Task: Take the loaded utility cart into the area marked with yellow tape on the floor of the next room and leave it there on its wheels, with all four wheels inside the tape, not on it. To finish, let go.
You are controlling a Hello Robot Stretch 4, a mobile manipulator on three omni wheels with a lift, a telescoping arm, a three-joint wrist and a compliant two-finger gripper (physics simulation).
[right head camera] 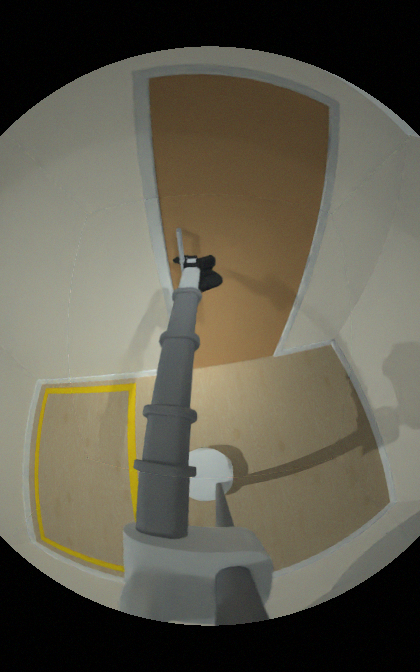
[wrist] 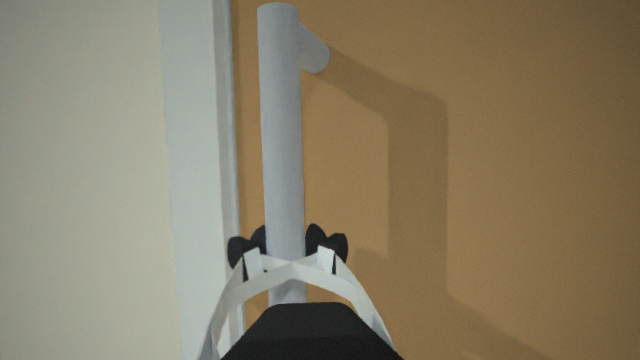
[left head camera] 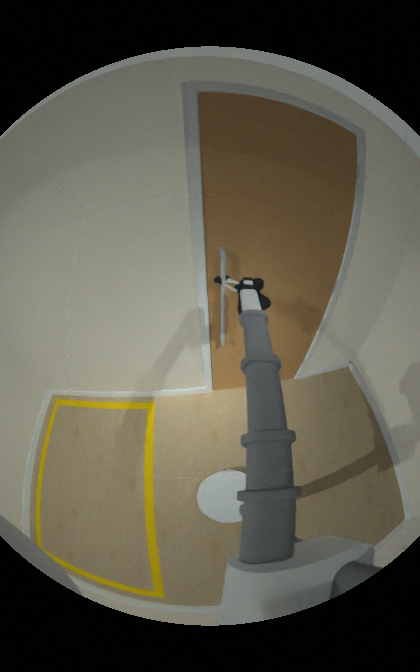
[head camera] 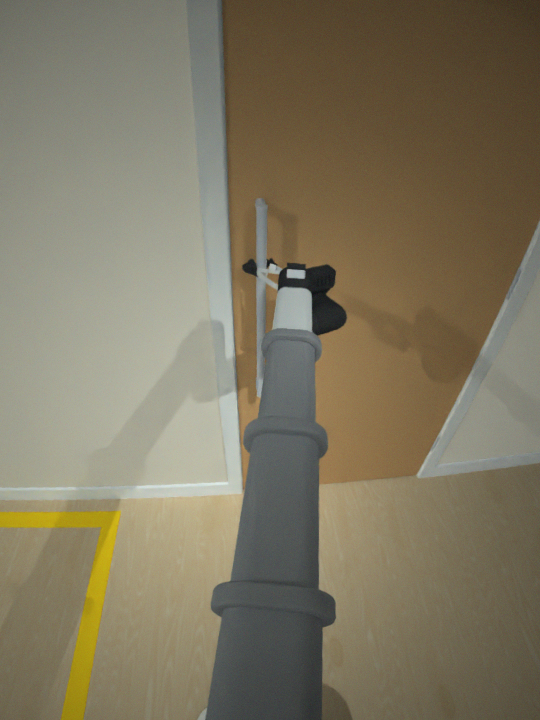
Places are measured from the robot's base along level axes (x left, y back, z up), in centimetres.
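Where they show: gripper, fingertip midpoint: (wrist: 290, 244) (head camera: 255, 262).
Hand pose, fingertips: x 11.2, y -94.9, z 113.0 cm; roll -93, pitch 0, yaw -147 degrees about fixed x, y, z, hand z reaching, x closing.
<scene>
After its pixels a point has its place.
My gripper (head camera: 260, 266) @(x 11.2, y -94.9, z 113.0 cm) (left head camera: 222, 280) (wrist: 290, 244) @(x 11.2, y -94.9, z 113.0 cm) is shut on the grey vertical door handle (head camera: 260, 232) @(x 9.5, y -90.4, z 122.6 cm) (left head camera: 223, 310) (right head camera: 180, 242) (wrist: 281, 125) @(x 8.6, y -90.7, z 121.5 cm); in the wrist view a black fingertip presses on each side of the bar. The handle stands on the left part of a brown door (head camera: 372, 174) @(x -15.8, y -102.7, z 134.5 cm) (left head camera: 280, 175) (right head camera: 240, 165) (wrist: 525, 150) @(x -4.0, y -100.5, z 119.7 cm), which looks closed in its frame. The yellow tape (head camera: 95, 599) @(x 68.6, y -40.5, z -2.7 cm) (left head camera: 149, 475) (right head camera: 132, 430) marks a rectangle on the floor at the left. The utility cart does not show in these views.
A pale door frame (head camera: 212, 232) @(x 21.8, y -94.3, z 120.6 cm) (left head camera: 196, 225) (right head camera: 145, 150) (wrist: 195, 175) @(x 20.9, y -94.5, z 118.0 cm) runs close left of the handle. Walls (left head camera: 125, 300) (right head camera: 110, 300) stand on both sides of the door. My round white base (left head camera: 222, 495) (right head camera: 212, 475) is on the wood floor, right of the tape.
</scene>
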